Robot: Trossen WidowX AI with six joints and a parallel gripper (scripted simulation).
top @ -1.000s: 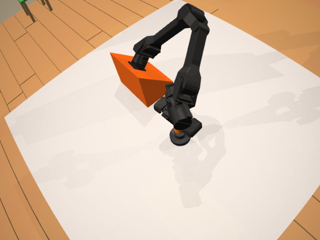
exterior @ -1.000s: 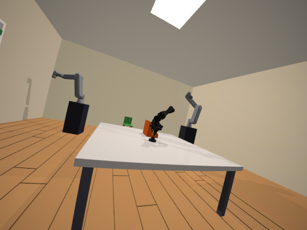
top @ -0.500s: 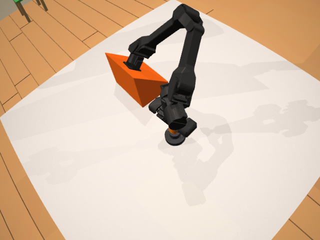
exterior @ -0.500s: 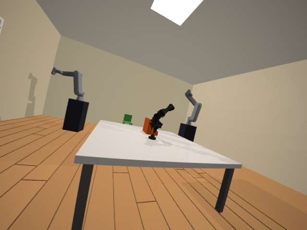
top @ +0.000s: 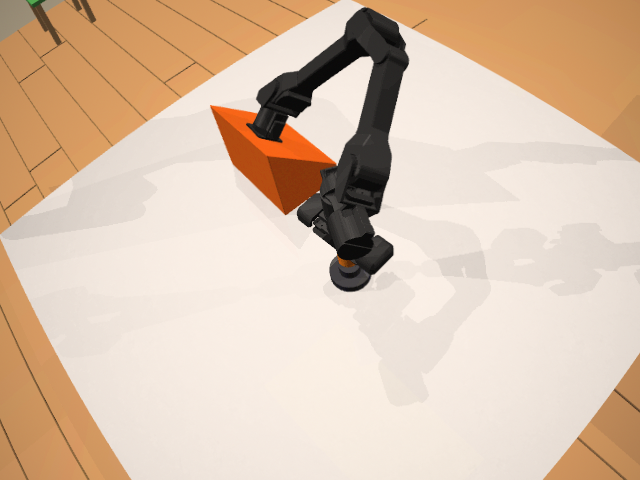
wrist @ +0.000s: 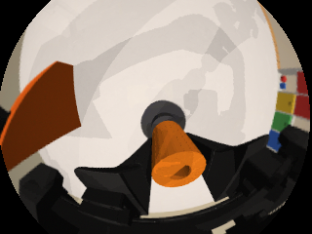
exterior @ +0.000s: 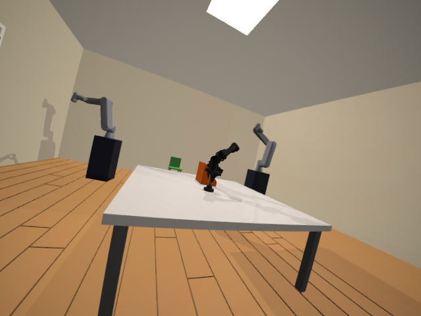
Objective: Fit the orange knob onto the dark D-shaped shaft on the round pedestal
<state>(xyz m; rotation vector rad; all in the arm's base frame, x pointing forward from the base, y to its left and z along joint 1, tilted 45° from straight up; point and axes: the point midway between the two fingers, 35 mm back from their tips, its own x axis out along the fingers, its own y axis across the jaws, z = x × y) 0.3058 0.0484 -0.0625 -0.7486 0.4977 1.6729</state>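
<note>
The orange knob is 20 mm above my gripper tip. Also, from my gripper tip: round pedestal (40 mm below).
</note>
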